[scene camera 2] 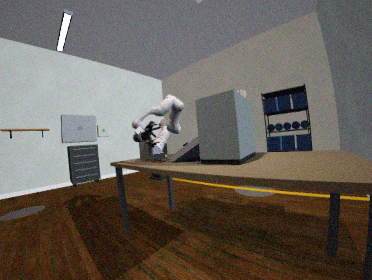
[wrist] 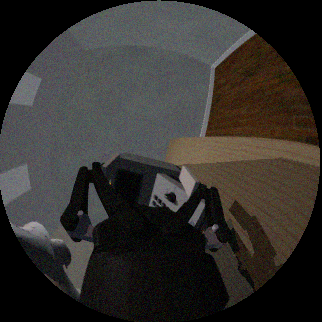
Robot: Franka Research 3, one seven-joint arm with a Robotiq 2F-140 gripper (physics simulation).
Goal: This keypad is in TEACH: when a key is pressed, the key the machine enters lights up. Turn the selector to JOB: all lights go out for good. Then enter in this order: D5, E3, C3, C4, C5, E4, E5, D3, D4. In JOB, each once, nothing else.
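The keypad console (scene camera 2: 187,151) (wrist: 146,163) has a sloped face beside a large grey box in the scene view. In the wrist view its pale panel (wrist: 161,186) carries a dark selector knob (wrist: 171,196) and several small dark keys (wrist: 157,201). The other keys are hidden behind the gripper body, and no lit key shows. The labels and the selector's setting are too small to read. A dark screen (wrist: 127,184) is beside the panel. My gripper (scene camera 2: 155,135) (wrist: 150,166) is open and empty, above and in front of the console, its fingers on either side of the panel in the wrist view.
A white upright plate (wrist: 188,180) stands at the panel's edge, near the knob. The tall grey box (scene camera 2: 216,127) stands right of the console on the wooden table (scene camera 2: 300,165) (wrist: 285,185). A shelf rack (scene camera 2: 285,111), a drawer cabinet and a wall cabinet are farther back.
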